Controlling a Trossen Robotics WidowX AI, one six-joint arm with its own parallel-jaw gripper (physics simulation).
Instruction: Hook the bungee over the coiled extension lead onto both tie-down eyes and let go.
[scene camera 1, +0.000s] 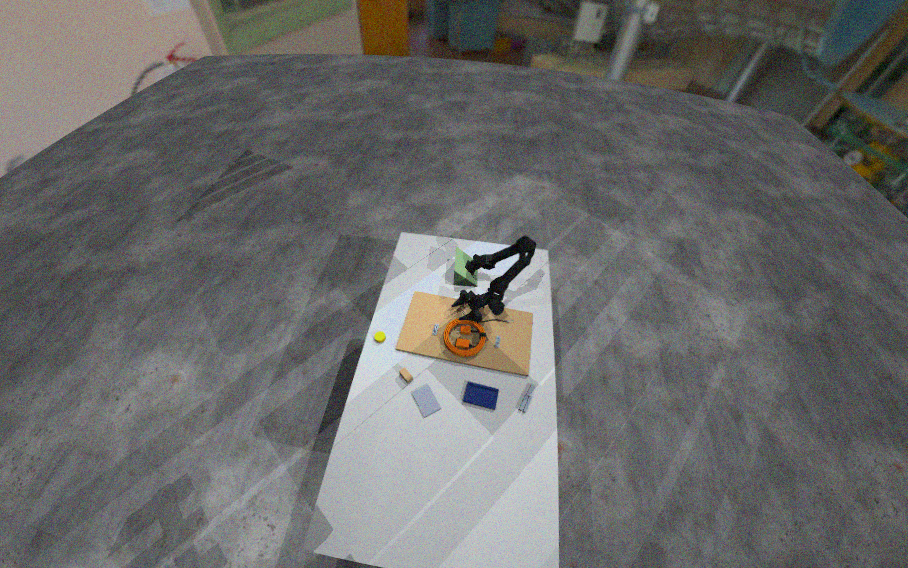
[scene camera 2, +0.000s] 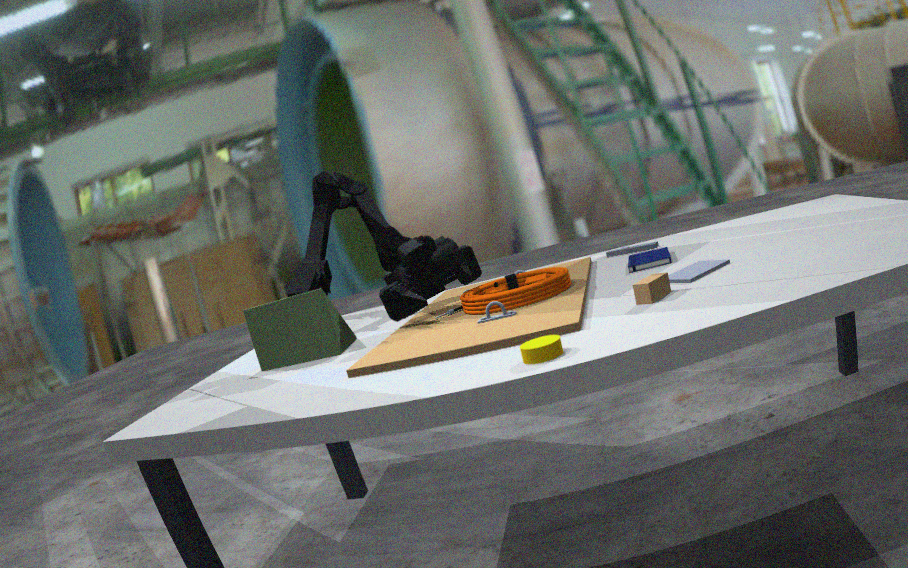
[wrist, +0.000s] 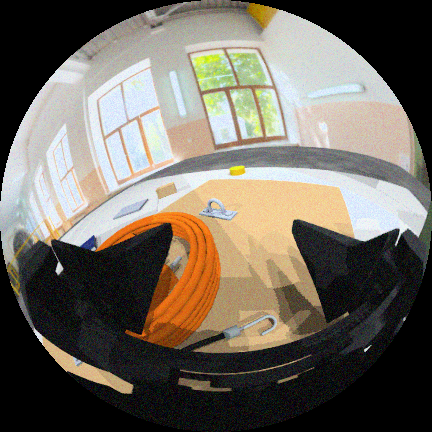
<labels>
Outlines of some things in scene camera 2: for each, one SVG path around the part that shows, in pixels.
My gripper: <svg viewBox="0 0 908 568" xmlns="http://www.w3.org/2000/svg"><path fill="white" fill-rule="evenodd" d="M472 247L463 245L448 253L452 267L441 272L437 269L437 262L431 258L433 253L437 251L434 239L430 236L415 237L399 246L397 252L401 265L404 267L402 270L403 283L399 284L398 281L395 281L380 289L379 293L390 319L398 322L428 306L426 300L446 290L444 286L456 279L461 284L467 285L479 278L482 271Z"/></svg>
An orange coiled extension lead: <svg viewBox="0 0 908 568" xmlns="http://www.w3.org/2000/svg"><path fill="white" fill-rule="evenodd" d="M489 310L490 313L502 311L501 307L498 305L491 306ZM569 271L564 267L545 268L516 275L514 273L504 276L505 278L480 285L461 295L463 311L471 315L486 314L487 305L493 301L501 302L506 310L510 310L553 297L571 286Z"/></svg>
A yellow disc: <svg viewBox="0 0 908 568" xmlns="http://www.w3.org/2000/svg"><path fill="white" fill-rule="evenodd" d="M560 336L548 335L523 343L520 346L523 363L543 363L562 355L563 347Z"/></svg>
A tan block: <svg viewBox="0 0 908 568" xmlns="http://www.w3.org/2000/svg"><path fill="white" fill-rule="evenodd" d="M668 272L652 274L633 284L636 305L653 304L671 292Z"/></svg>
A grey pad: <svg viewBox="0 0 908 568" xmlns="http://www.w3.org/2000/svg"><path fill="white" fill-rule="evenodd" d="M730 259L698 261L668 275L669 282L692 283L729 264Z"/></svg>
</labels>
